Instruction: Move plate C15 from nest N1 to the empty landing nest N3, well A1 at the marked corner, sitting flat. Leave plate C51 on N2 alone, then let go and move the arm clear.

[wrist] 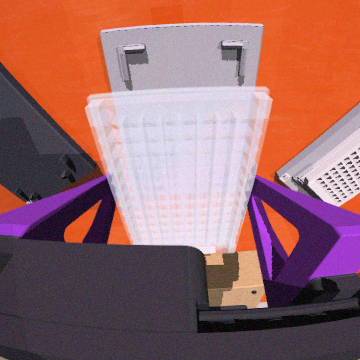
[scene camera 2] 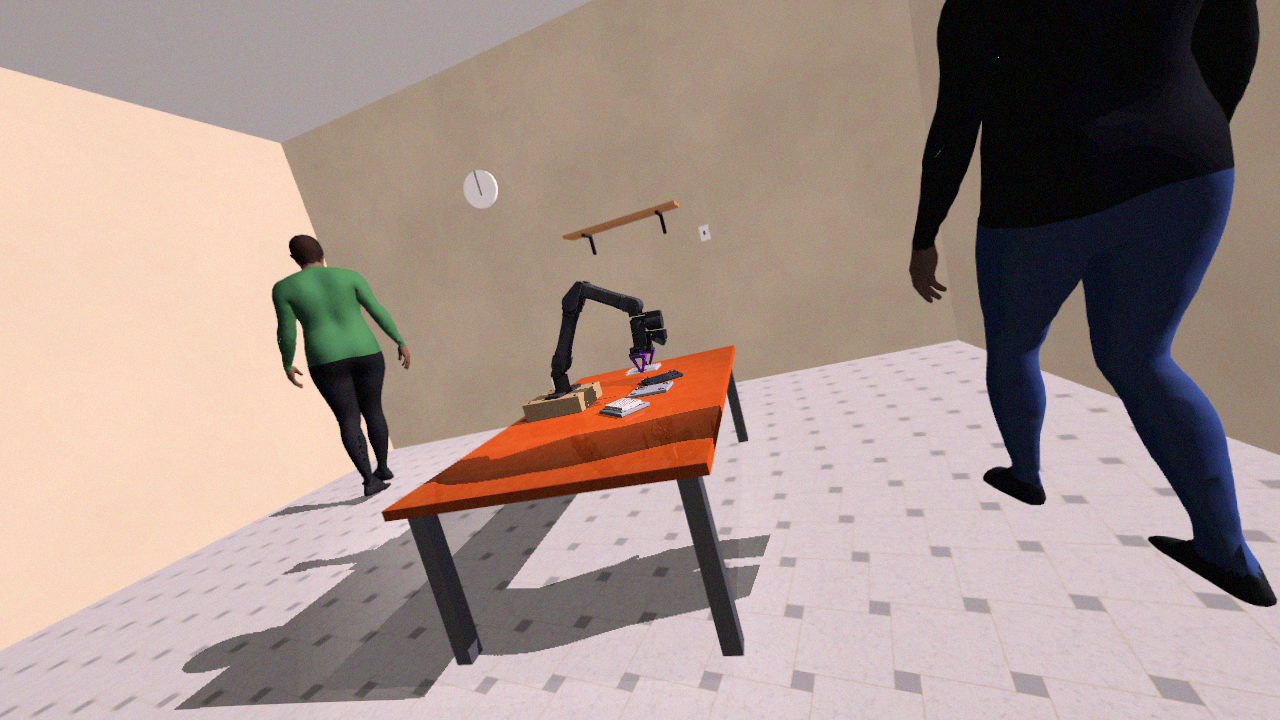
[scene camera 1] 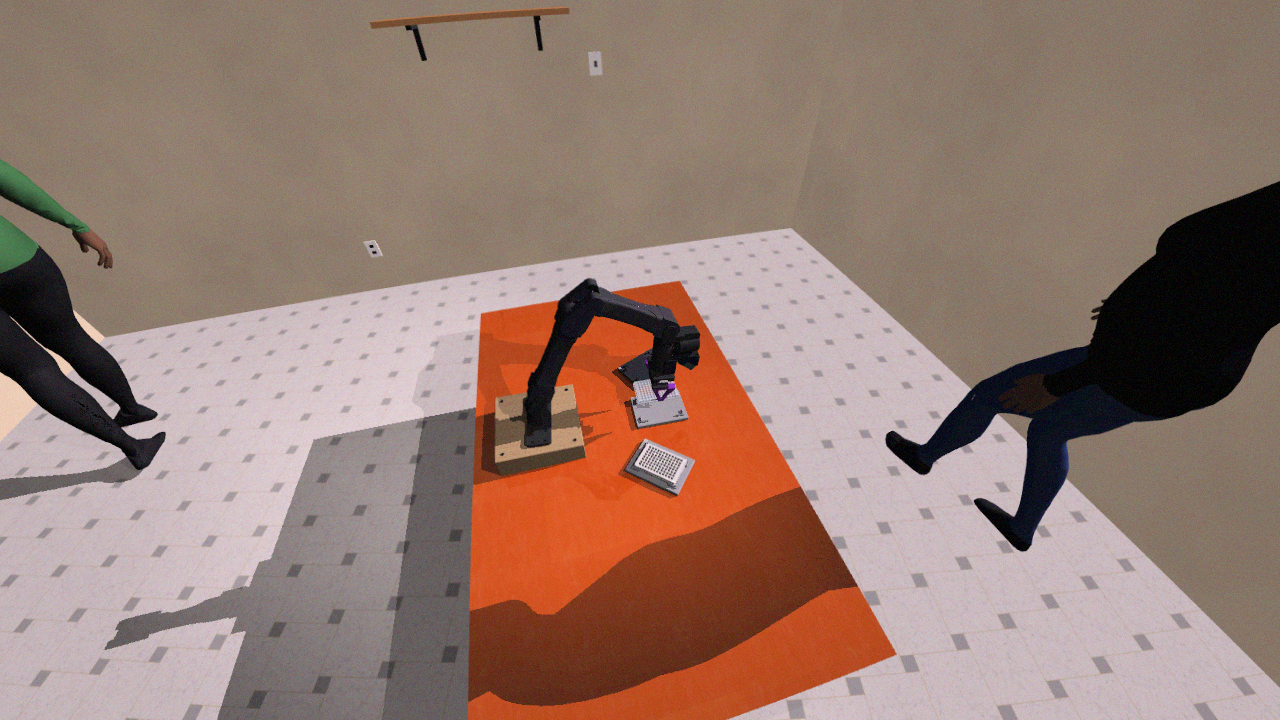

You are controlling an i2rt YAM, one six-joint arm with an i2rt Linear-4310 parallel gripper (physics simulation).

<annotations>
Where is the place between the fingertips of my gripper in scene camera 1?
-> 657,390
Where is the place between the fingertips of my gripper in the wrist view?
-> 181,180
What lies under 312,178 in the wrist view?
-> A white gridded rack.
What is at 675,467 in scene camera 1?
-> A white gridded rack.
</annotations>
